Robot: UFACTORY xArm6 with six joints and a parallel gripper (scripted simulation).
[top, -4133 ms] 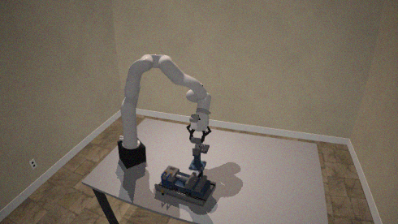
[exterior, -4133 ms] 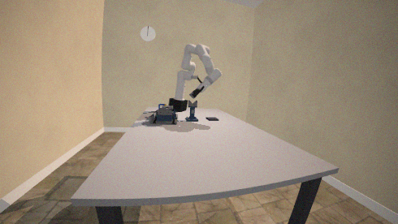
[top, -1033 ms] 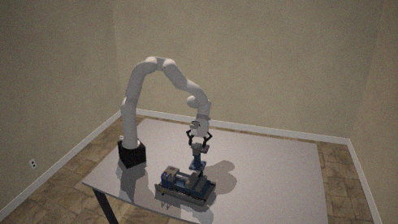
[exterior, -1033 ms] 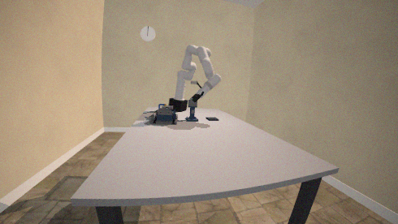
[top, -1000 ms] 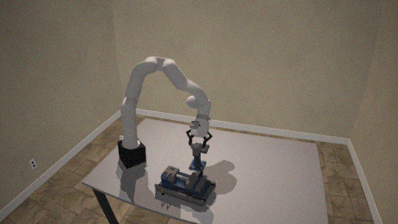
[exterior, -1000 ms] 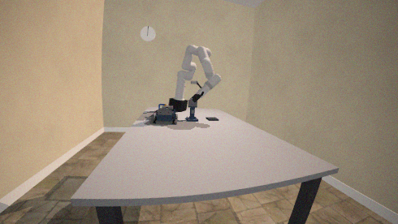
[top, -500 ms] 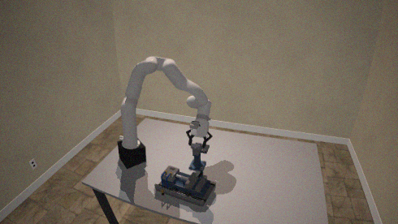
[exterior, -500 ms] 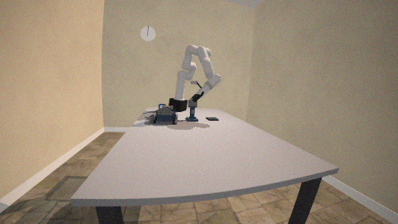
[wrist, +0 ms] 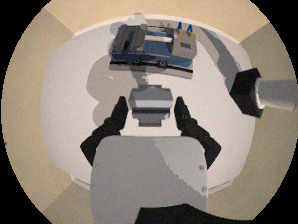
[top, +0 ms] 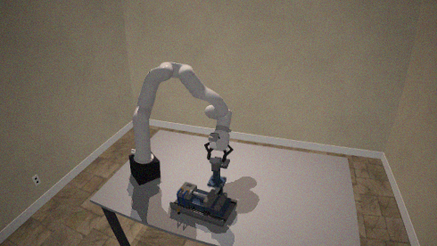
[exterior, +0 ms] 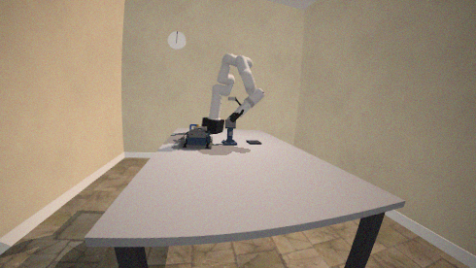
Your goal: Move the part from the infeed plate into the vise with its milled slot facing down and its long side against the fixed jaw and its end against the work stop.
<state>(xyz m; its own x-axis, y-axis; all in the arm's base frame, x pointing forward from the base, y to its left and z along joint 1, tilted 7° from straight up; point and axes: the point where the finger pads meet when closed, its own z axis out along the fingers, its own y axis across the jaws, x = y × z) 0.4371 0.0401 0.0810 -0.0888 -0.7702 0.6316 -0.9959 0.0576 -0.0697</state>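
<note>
My gripper is now 1 cm above the part. The rest, counted from my hand: vise (21 cm to the right, 13 cm below, 2 cm behind); dark infeed plate (18 cm to the left, 16 cm below, 2 cm behind).
</note>
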